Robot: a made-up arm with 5 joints. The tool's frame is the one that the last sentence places.
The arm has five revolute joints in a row. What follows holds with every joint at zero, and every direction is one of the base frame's. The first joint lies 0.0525 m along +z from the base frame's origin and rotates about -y. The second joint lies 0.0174 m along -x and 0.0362 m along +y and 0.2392 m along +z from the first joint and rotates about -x. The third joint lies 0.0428 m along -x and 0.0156 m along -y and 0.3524 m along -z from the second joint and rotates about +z. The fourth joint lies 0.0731 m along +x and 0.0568 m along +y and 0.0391 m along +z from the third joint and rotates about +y. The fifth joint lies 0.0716 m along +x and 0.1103 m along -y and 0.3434 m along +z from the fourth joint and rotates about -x. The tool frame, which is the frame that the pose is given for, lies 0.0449 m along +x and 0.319 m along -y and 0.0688 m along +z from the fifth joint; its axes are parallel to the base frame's.
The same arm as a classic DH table. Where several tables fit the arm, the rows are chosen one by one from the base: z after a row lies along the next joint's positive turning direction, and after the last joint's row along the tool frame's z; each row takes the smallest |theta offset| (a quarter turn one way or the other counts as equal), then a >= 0, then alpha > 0; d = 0 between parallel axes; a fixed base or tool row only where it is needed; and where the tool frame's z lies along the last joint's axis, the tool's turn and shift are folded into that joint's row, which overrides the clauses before.
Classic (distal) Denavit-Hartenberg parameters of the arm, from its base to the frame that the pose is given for. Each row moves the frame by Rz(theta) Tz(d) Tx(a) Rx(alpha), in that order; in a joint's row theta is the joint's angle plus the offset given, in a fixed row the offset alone. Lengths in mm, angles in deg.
base (fixed): theta_offset 0; d 52.5; a 0; alpha 90
joint 1: theta_offset 90; d -36.2; a 239.2; alpha -90
joint 2: theta_offset -90; d 60.2; a 15.6; alpha -90
joint 3: theta_offset 90; d -313.3; a 73.1; alpha -90
joint 4: theta_offset -90; d -53.5; a 343.4; alpha 90
joint 5: theta_offset -90; d -116.5; a 319; alpha -90
tool (fixed): theta_offset 90; d 68.8; a 0; alpha 0

